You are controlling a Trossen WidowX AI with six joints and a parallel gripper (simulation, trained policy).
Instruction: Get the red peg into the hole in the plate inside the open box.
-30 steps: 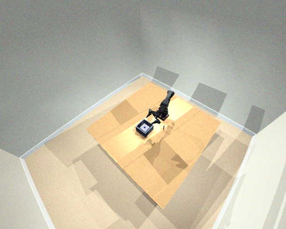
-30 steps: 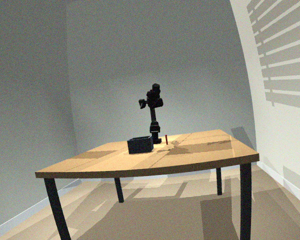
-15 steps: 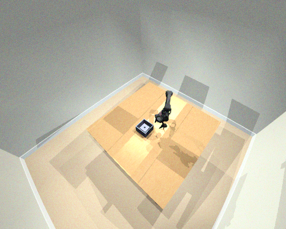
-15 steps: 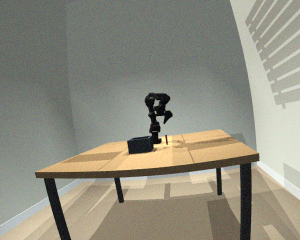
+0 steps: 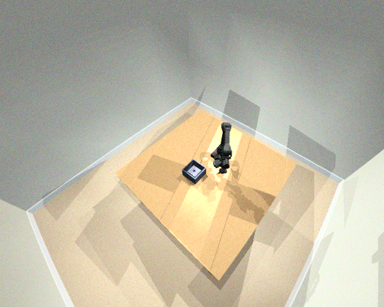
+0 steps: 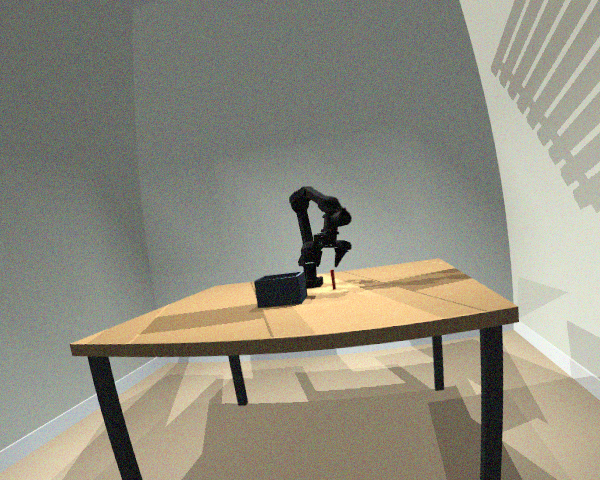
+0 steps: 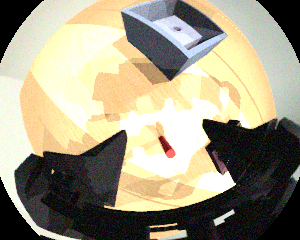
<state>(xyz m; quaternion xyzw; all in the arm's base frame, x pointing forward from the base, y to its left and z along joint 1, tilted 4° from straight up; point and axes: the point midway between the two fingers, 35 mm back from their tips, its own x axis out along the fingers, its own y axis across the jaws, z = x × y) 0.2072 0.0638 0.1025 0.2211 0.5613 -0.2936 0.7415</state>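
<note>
Now: gripper tip 6 cm above the red peg, 3 cm past it and 2 cm to the right of it. Round my gripper tip: pale plate 18 cm to the right, 10 cm ahead, 5 cm below; dark box 18 cm to the right, 10 cm ahead, 7 cm below.
</note>
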